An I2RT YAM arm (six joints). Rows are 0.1 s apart.
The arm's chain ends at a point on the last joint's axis. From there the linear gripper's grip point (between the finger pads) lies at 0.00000 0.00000 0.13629 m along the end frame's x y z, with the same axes.
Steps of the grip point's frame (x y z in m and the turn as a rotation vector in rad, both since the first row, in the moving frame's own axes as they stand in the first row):
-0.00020, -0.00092, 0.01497, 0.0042, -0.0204, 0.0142
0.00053, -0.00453, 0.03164, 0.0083, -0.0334, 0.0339
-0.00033, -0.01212, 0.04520, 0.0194, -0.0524, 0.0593
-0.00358, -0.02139, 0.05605, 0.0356, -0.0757, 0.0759
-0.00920, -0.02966, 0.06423, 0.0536, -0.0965, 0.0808
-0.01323, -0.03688, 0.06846, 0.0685, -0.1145, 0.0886
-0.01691, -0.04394, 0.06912, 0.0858, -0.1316, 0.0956
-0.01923, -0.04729, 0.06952, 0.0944, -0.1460, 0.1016
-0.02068, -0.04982, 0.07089, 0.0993, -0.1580, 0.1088
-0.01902, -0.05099, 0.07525, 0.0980, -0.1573, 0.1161
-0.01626, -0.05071, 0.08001, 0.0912, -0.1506, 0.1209
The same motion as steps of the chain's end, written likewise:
0.00258, -0.00033, 0.01500, 0.0042, -0.0204, 0.0142
0.00506, -0.00332, 0.03172, 0.0083, -0.0334, 0.0339
0.00673, -0.00927, 0.04541, 0.0194, -0.0524, 0.0593
0.00653, -0.01616, 0.05653, 0.0356, -0.0757, 0.0759
0.00362, -0.02185, 0.06506, 0.0536, -0.0965, 0.0808
0.00190, -0.02689, 0.06967, 0.0685, -0.1145, 0.0886
0.00037, -0.03146, 0.07080, 0.0858, -0.1316, 0.0956
-0.00012, -0.03350, 0.07157, 0.0944, -0.1460, 0.1016
-0.00005, -0.03522, 0.07325, 0.0993, -0.1580, 0.1088
0.00148, -0.03650, 0.07758, 0.0980, -0.1573, 0.1161
0.00336, -0.03714, 0.08211, 0.0912, -0.1506, 0.1209

